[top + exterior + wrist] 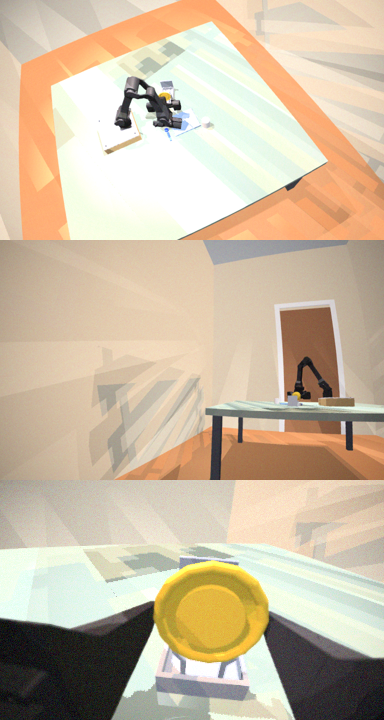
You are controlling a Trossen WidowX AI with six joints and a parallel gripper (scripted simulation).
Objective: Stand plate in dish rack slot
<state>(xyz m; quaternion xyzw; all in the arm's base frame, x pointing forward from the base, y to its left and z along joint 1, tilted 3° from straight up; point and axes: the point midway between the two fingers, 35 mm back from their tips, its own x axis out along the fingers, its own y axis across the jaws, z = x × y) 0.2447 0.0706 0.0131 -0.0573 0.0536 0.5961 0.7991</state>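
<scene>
My gripper tip is now 50 mm above the grey dish rack, 40 mm to the right of it and 10 mm short of it. From my gripper tip the other things lie so: blue spoon (200 mm to the right, 70 mm below, 50 mm behind); then white cup (230 mm to the right, 170 mm ahead, 50 mm below); then yellow plate (10 mm to the right).
</scene>
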